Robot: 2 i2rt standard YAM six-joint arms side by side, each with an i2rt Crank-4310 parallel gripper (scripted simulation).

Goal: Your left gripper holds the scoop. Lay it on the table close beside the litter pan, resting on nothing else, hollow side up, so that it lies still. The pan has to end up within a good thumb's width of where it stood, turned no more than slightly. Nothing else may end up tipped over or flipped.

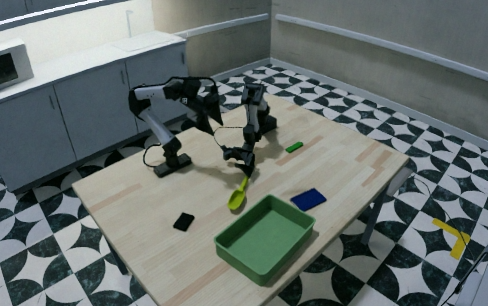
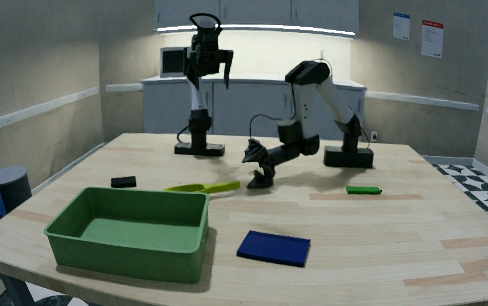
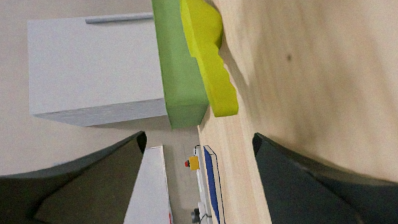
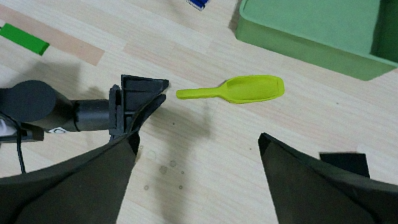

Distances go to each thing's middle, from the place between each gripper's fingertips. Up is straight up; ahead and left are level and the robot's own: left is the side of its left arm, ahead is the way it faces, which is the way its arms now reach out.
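Scene:
The yellow-green scoop [image 4: 254, 88] has my left hand [image 2: 244, 175] 4 cm above it, 11 cm to the left of it and 8 cm short of it. Counted from that left hand, I see the green litter pan [image 2: 123, 220] 19 cm to the right, 36 cm ahead and 2 cm below.
For my right hand [image 2: 213, 88] I find the yellow-green scoop 14 cm ahead of it, 1 cm to the left of it and 28 cm below it. The green litter pan is 7 cm to the right of my right hand, 42 cm ahead of it and 26 cm below it.

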